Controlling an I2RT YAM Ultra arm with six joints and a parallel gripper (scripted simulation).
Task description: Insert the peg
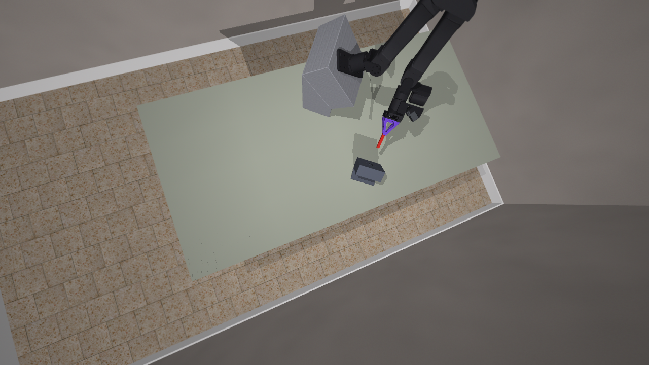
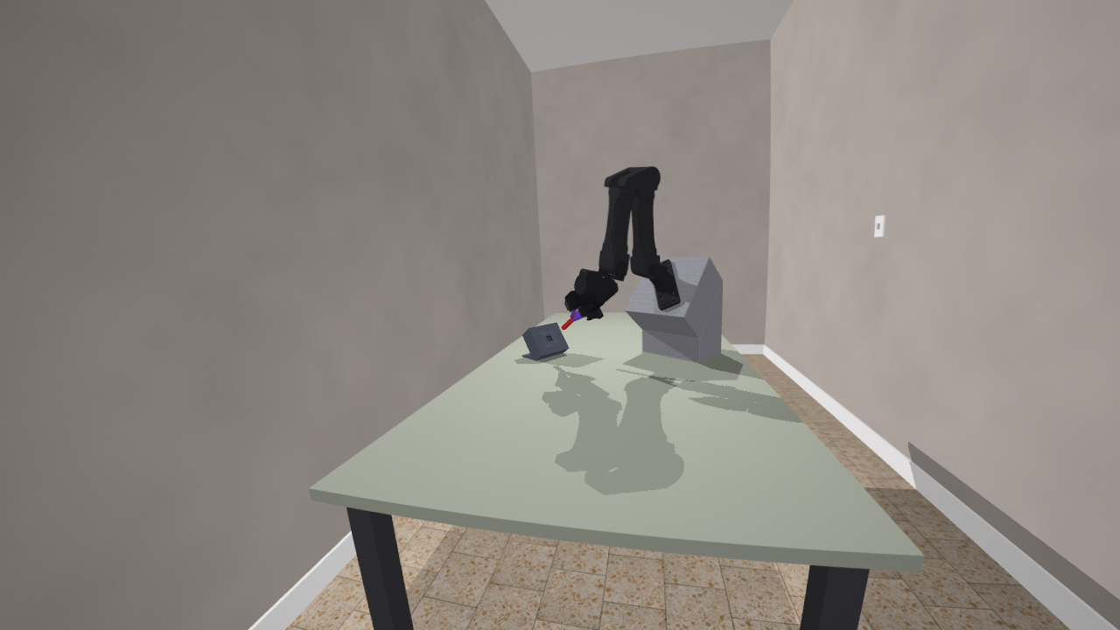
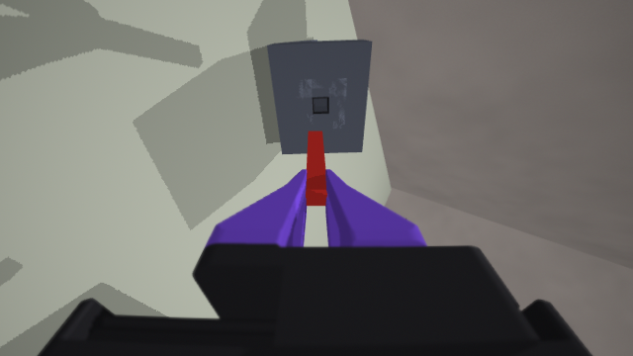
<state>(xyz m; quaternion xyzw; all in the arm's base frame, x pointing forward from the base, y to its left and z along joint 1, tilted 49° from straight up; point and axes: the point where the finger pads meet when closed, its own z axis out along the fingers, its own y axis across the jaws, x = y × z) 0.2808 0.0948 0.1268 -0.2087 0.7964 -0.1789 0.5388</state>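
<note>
Now: the red peg 20 mm ahead of my hand, 10 mm to the right of it and 20 mm below it.
</note>
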